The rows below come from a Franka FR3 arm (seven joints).
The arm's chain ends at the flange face. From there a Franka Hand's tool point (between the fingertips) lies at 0.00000 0.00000 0.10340 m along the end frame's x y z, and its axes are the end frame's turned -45 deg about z.
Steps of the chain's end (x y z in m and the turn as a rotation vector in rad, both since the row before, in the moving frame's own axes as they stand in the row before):
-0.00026 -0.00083 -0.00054 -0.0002 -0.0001 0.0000
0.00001 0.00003 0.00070 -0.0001 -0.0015 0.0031
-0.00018 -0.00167 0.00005 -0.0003 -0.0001 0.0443
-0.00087 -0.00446 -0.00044 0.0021 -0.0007 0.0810
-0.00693 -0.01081 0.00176 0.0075 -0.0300 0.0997
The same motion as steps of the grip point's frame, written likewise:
0.00038 -0.00076 -0.00054 -0.0001 -0.0002 0.0000
-0.00013 -0.00007 0.00070 0.0010 -0.0011 0.0031
0.00102 -0.00129 0.00005 -0.0001 -0.0003 0.0443
0.00265 -0.00397 -0.00044 0.0020 0.0010 0.0810
0.00124 -0.01536 0.00171 0.0265 -0.0159 0.0997

